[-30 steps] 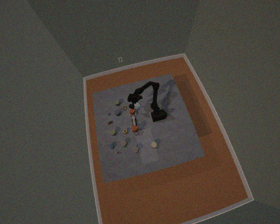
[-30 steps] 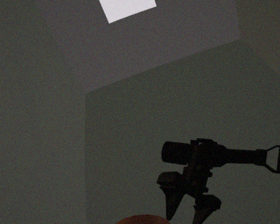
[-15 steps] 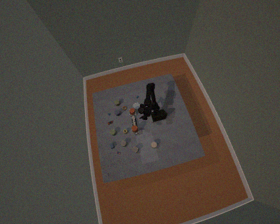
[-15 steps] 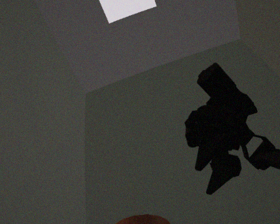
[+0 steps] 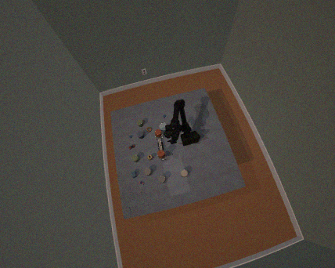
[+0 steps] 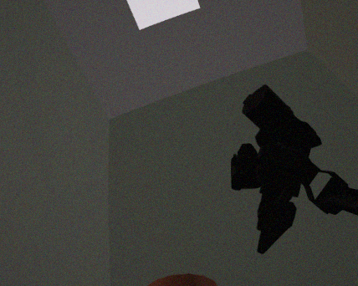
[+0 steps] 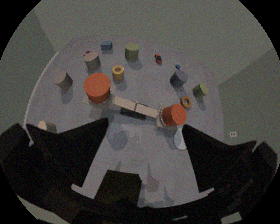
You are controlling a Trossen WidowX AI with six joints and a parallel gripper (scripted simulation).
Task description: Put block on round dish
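Now: gripper tip 8 cm short of the orange cup, 15 cm to the left of it and 17 cm above it. Also, from my gripper tip: balance beam (8 cm ahead, 1 cm to the left, 19 cm below).
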